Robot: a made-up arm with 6 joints. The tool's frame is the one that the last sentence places.
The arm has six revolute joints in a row. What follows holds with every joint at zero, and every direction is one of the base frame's. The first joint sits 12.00 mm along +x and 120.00 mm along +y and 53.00 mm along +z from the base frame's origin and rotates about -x. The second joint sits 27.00 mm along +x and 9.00 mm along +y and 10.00 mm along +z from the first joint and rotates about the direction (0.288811, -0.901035, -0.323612). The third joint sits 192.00 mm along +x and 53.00 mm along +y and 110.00 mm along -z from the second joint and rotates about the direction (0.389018, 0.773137, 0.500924). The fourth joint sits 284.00 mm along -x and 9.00 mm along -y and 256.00 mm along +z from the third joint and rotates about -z. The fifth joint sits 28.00 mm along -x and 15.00 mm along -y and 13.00 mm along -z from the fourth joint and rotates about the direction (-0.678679, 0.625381, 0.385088). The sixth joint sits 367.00 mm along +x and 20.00 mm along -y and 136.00 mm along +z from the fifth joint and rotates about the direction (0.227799, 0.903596, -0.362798). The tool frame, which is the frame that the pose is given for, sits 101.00 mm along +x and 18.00 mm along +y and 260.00 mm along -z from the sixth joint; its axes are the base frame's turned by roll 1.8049, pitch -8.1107 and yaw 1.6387 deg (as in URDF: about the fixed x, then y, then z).
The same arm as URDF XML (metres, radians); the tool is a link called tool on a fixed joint. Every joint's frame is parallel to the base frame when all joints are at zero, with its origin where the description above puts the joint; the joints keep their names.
<robot name="arm">
  <joint name="tool_fixed" type="fixed">
    <parent link="link6"/>
    <child link="tool"/>
    <origin xyz="0.101 0.018 -0.26" rpy="0.0315 -0.1416 0.0286"/>
  </joint>
  <joint name="joint 6" type="continuous">
    <parent link="link5"/>
    <child link="link6"/>
    <origin xyz="0.367 -0.02 0.136" rpy="0 0 0"/>
    <axis xyz="0.227799 0.903596 -0.362798"/>
  </joint>
  <joint name="joint 5" type="continuous">
    <parent link="link4"/>
    <child link="link5"/>
    <origin xyz="-0.028 -0.015 -0.013" rpy="0 0 0"/>
    <axis xyz="-0.678679 0.625381 0.385088"/>
  </joint>
  <joint name="joint 4" type="continuous">
    <parent link="link3"/>
    <child link="link4"/>
    <origin xyz="-0.284 -0.009 0.256" rpy="0 0 0"/>
    <axis xyz="0 0 -1"/>
  </joint>
  <joint name="joint 3" type="continuous">
    <parent link="link2"/>
    <child link="link3"/>
    <origin xyz="0.192 0.053 -0.11" rpy="0 0 0"/>
    <axis xyz="0.389018 0.773137 0.500924"/>
  </joint>
  <joint name="joint 2" type="continuous">
    <parent link="link1"/>
    <child link="link2"/>
    <origin xyz="0.027 0.009 0.01" rpy="0 0 0"/>
    <axis xyz="0.288811 -0.901035 -0.323612"/>
  </joint>
  <joint name="joint 1" type="continuous">
    <parent link="base"/>
    <child link="link1"/>
    <origin xyz="0.012 0.12 0.053" rpy="0 0 0"/>
    <axis xyz="-1 0 0"/>
  </joint>
  <link name="base"/>
  <link name="link1"/>
  <link name="link2"/>
  <link name="link3"/>
  <link name="link4"/>
  <link name="link5"/>
  <link name="link6"/>
  <link name="tool"/>
</robot>

